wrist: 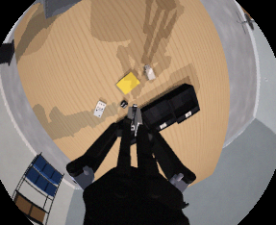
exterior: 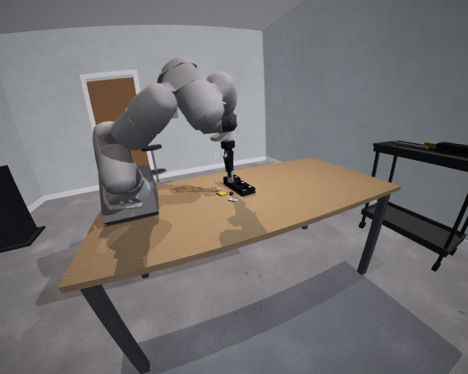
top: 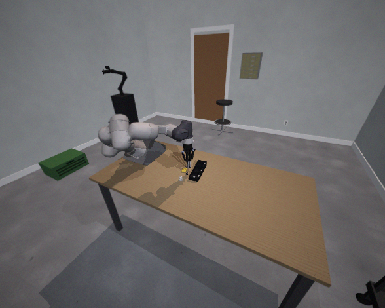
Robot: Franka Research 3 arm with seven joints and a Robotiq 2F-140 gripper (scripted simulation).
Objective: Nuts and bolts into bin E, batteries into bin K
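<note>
My hand is 10 cm above the yellow piece, 6 cm past it and 2 cm to the right of it. Round my hand: white spotted card (10 cm to the right, 10 cm below, 3 cm behind); dark piece (3 cm below).
</note>
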